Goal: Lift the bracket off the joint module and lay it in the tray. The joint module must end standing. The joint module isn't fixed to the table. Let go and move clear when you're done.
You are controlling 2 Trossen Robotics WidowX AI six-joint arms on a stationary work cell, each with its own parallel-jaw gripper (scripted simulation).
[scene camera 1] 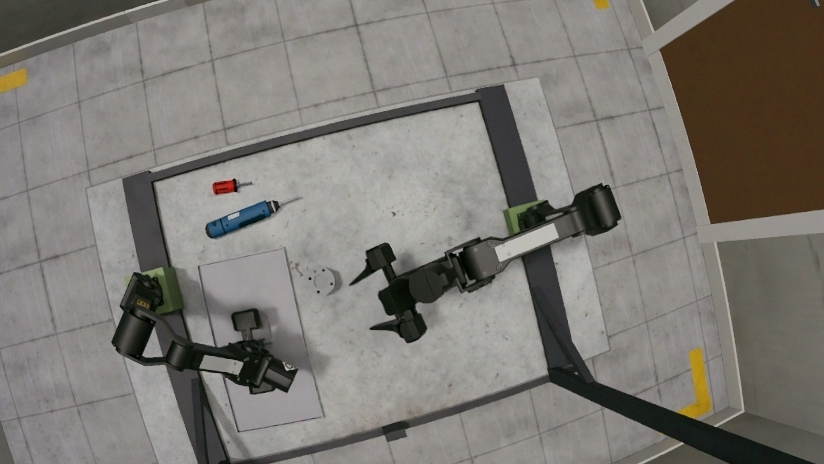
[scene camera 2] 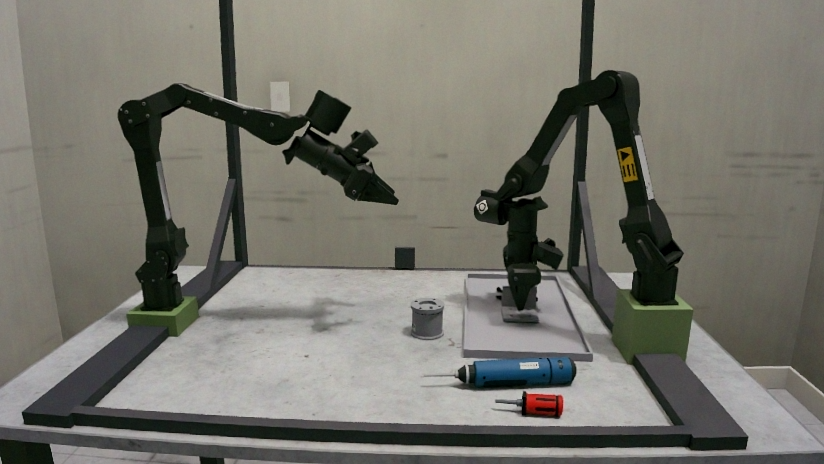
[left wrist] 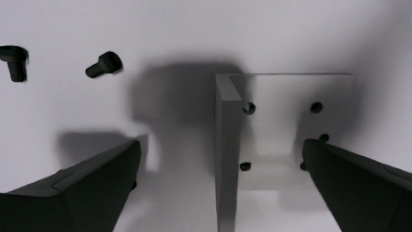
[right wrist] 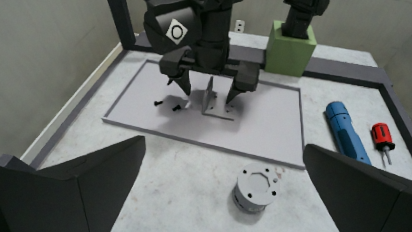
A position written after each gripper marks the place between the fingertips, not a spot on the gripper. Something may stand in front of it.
Observation:
In view: the left gripper (scene camera 2: pixel 518 302), the right gripper (scene camera 1: pixel 360 306), a grey l-shaped bracket (scene camera 2: pixel 510 313), a grey cylindrical joint module (scene camera 2: pixel 427 313), a red stubby screwdriver (scene camera 2: pixel 546 404), a flat grey tray (scene camera 1: pixel 259 280) and a blue electric screwdriver (scene camera 2: pixel 485 373).
The grey l-shaped bracket is seen too in the right wrist view (right wrist: pixel 214 103). The flat grey tray shows as well in scene camera 2 (scene camera 2: pixel 489 337), in the left wrist view (left wrist: pixel 163 95) and in the right wrist view (right wrist: pixel 269 125). The blue electric screwdriver is seen too in scene camera 1 (scene camera 1: pixel 249 215) and in the right wrist view (right wrist: pixel 349 142). The left wrist view misses the grey cylindrical joint module: it is out of frame. The left wrist view misses the red stubby screwdriver: it is out of frame.

